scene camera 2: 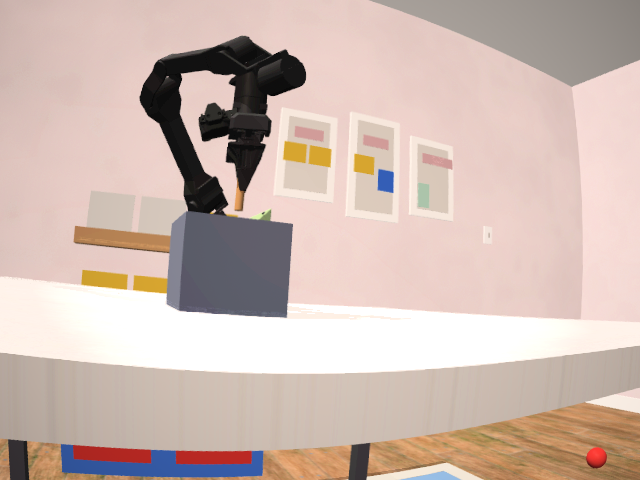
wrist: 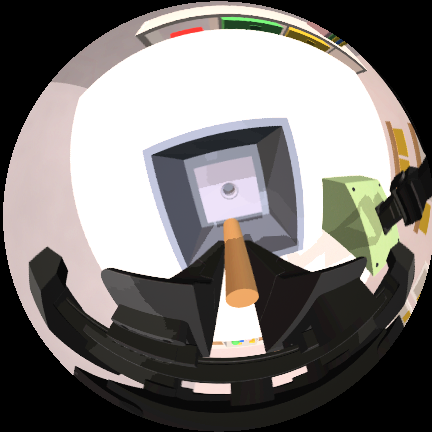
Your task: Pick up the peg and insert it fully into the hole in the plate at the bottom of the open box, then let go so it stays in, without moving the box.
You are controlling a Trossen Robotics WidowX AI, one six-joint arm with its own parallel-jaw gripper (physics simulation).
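Frame: origin at the arm's base, x ahead, y left, z up, level; centimetres.
Where they show: gripper, fingertip midpoint: (scene camera 2: 242, 191) (wrist: 233, 245); arm's base, origin of the base link: (wrist: 383, 216).
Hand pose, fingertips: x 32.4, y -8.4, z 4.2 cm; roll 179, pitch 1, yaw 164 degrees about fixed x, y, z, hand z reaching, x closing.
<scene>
Things, the pixels of their top centre, and the offset from my fingertips. Level surfaces: height alone.
- orange-brown round peg, middle of its top: (wrist: 239, 298) (scene camera 2: 243, 161) dx -0.1, dy -0.3, dz +5.0 cm
- grey-blue open box, middle of its top: (wrist: 231, 201) (scene camera 2: 227, 223) dx -0.6, dy -1.9, dz -5.2 cm
- pale plate, middle of its top: (wrist: 228, 189) dx -0.6, dy -1.9, dz -12.9 cm
- white table, its level: dz -19.0 cm
An orange-brown round peg (scene camera 2: 238, 198) (wrist: 239, 270) is held upright between the fingers of my gripper (scene camera 2: 242, 187) (wrist: 233, 245), which is shut on it. In the scene view the peg's lower end is slightly above the rim line of the grey-blue open box (scene camera 2: 232, 263) (wrist: 295, 200). In the wrist view the pale plate (wrist: 215, 207) lies at the bottom of the box, and its round hole (wrist: 229, 189) shows near its middle. The peg's far end appears below the hole in that view, over the plate's near edge. The box's front wall hides its inside in the scene view.
A light green block with a sloped face (scene camera 2: 263, 214) (wrist: 350, 215) stands beside the box, near the arm's base. The box stands on the white table (scene camera 2: 361, 346) (wrist: 115, 150). The box walls rise around the plate on all sides.
</scene>
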